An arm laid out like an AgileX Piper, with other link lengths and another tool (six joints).
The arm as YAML. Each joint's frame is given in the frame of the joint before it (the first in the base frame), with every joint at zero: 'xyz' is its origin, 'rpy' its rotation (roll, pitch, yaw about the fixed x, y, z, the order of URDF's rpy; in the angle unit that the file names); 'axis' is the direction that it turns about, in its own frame. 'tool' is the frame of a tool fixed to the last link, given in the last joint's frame.
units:
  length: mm
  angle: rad
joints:
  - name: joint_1
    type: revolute
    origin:
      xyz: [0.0, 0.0, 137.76]
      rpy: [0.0, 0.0, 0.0]
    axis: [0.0, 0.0, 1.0]
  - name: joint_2
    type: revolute
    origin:
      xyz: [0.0, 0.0, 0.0]
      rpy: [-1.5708, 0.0, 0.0]
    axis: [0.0, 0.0, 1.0]
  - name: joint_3
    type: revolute
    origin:
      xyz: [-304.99, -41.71, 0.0]
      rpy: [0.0, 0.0, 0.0]
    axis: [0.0, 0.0, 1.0]
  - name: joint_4
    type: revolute
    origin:
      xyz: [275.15, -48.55, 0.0]
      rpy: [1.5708, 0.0, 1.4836]
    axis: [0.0, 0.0, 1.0]
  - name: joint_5
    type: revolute
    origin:
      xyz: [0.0, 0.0, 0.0]
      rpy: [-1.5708, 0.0, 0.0]
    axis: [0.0, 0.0, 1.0]
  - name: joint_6
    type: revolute
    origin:
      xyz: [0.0, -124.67, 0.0]
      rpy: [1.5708, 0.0, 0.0]
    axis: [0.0, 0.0, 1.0]
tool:
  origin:
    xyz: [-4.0, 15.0, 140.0]
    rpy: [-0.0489, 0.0, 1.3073]
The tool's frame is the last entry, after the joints.
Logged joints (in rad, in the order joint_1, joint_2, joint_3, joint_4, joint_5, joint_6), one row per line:
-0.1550, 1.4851, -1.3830, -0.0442, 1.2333, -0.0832
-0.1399, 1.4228, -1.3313, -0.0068, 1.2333, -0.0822
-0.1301, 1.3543, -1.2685, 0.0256, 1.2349, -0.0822
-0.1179, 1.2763, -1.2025, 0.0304, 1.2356, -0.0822
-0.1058, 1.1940, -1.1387, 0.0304, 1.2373, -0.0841
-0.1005, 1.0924, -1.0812, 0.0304, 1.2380, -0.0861
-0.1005, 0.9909, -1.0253, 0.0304, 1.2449, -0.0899
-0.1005, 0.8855, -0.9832, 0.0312, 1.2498, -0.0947
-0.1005, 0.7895, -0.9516, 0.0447, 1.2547, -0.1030
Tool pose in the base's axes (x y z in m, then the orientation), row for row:
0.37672, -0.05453, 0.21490, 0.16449, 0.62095, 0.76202, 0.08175
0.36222, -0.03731, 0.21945, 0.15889, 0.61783, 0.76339, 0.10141
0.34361, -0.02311, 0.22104, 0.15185, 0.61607, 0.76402, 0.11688
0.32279, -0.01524, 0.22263, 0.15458, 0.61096, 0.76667, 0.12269
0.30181, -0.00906, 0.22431, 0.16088, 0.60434, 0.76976, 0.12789
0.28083, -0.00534, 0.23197, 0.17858, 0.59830, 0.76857, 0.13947
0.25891, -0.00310, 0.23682, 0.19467, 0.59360, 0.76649, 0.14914
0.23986, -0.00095, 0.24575, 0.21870, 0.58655, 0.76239, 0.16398
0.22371, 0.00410, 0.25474, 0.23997, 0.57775, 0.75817, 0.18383
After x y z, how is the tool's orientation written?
As a quaternion, w x y z.
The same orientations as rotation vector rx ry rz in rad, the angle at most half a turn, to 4 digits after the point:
1.7697, 2.1717, 0.2330
1.7662, 2.1824, 0.2899
1.7681, 2.1927, 0.3354
1.7508, 2.1970, 0.3516
1.7258, 2.1982, 0.3652
1.6920, 2.1735, 0.3944
1.6641, 2.1488, 0.4181
1.6234, 2.1100, 0.4538
1.5812, 2.0750, 0.5031

